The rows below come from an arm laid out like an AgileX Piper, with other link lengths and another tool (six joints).
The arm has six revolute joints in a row. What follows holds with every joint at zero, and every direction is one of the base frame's. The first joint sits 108.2 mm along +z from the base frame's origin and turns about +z. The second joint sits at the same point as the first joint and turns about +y. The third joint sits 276.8 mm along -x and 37.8 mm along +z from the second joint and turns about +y. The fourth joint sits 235.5 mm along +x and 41.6 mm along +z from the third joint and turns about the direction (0.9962, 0, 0.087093). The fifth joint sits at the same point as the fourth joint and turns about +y. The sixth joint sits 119.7 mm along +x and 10.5 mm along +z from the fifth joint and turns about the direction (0.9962, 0, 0.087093). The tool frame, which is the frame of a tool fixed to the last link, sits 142.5 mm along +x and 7 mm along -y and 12.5 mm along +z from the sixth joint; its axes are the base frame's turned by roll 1.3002, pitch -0.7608 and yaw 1.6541 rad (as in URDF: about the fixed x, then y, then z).
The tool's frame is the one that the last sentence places.
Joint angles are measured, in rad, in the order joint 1, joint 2, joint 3, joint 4, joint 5, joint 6. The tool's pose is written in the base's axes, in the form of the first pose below.
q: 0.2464, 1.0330, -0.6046, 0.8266, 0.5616, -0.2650
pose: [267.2 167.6 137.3 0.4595 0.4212 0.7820 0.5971 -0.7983 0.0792]
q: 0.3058, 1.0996, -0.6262, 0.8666, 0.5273, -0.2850
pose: [271.2 185.5 132.5 0.4592 0.4288 0.7780 0.6249 -0.7784 0.0602]
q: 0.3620, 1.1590, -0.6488, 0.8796, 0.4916, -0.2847
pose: [274.8 200.4 126.8 0.4585 0.4431 0.7703 0.6455 -0.7619 0.0540]
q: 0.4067, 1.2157, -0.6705, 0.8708, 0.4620, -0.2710
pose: [278.1 211.3 118.4 0.4622 0.4638 0.7558 0.6608 -0.7486 0.0552]
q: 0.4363, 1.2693, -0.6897, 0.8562, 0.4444, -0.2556
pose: [280.7 218.9 108.0 0.4720 0.4849 0.7363 0.6725 -0.7380 0.0550]
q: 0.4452, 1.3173, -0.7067, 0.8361, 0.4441, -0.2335
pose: [282.7 221.6 96.4 0.4941 0.5004 0.7109 0.6766 -0.7349 0.0469]
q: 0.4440, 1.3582, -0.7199, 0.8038, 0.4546, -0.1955
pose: [283.1 220.5 83.9 0.5262 0.5118 0.6791 0.6744 -0.7376 0.0334]
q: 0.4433, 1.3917, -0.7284, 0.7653, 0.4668, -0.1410
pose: [281.4 218.2 71.7 0.5646 0.5164 0.6438 0.6656 -0.7462 0.0148]
